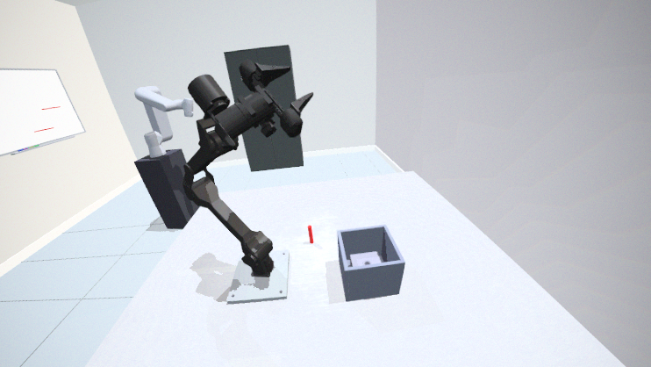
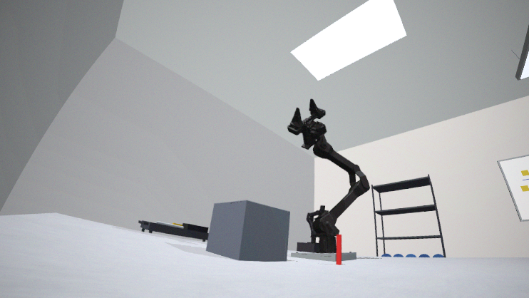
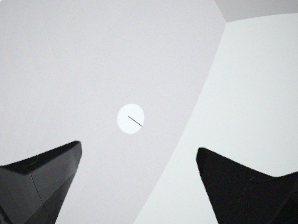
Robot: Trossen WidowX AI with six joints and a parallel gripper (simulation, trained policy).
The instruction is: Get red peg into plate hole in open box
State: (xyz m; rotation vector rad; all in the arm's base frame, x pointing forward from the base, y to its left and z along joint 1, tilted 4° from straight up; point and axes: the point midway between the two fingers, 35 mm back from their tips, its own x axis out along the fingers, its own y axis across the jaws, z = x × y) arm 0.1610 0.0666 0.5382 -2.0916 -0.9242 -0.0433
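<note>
The red peg is 53 cm below my gripper tip, 10 cm to the left of it and 5 cm behind it.
</note>
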